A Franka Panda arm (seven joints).
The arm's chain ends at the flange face. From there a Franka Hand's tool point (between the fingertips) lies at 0.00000 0.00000 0.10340 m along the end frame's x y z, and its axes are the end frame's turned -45 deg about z.
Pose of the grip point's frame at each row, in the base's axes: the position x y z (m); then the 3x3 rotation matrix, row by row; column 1 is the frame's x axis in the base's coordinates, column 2 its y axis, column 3 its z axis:
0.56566 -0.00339 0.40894; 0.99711 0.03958 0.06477; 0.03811 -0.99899 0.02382; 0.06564 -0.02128 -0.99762
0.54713 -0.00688 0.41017; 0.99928 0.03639 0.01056; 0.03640 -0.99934 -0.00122; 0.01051 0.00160 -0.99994
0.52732 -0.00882 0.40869; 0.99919 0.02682 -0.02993; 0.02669 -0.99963 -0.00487; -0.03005 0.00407 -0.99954
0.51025 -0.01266 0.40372; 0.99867 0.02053 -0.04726; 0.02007 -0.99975 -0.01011; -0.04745 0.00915 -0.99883
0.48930 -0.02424 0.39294; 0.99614 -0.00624 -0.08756; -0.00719 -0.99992 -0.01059; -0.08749 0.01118 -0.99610
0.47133 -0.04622 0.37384; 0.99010 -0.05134 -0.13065; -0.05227 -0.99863 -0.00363; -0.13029 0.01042 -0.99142
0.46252 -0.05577 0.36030; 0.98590 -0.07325 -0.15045; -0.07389 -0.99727 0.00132; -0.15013 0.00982 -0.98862
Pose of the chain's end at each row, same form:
0.55896 -0.00585 0.51209; 0.73305 -0.67708 0.06477; -0.67944 -0.73334 0.02382; 0.03137 -0.06146 -0.99762
0.54604 -0.00675 0.51356; 0.73233 -0.68087 0.01056; -0.68090 -0.73238 -0.00122; 0.00856 -0.00630 -0.99994
0.53041 -0.00832 0.51204; 0.72550 -0.68757 -0.02993; -0.68797 -0.72572 -0.00487; -0.01837 0.02413 -0.99954
0.51514 -0.01161 0.50700; 0.72068 -0.69165 -0.04726; -0.69274 -0.72112 -0.01011; -0.02708 0.04002 -0.99883
0.49835 -0.02314 0.49594; 0.69997 -0.70879 -0.08756; -0.71213 -0.70197 -0.01059; -0.05396 0.06977 -0.99610
0.48484 -0.04584 0.47635; 0.66380 -0.73641 -0.13065; -0.74310 -0.66918 -0.00363; -0.08476 0.09950 -0.99142
0.47808 -0.05591 0.46252; 0.64534 -0.74893 -0.15045; -0.75742 -0.65293 0.00132; -0.09921 0.11310 -0.98862

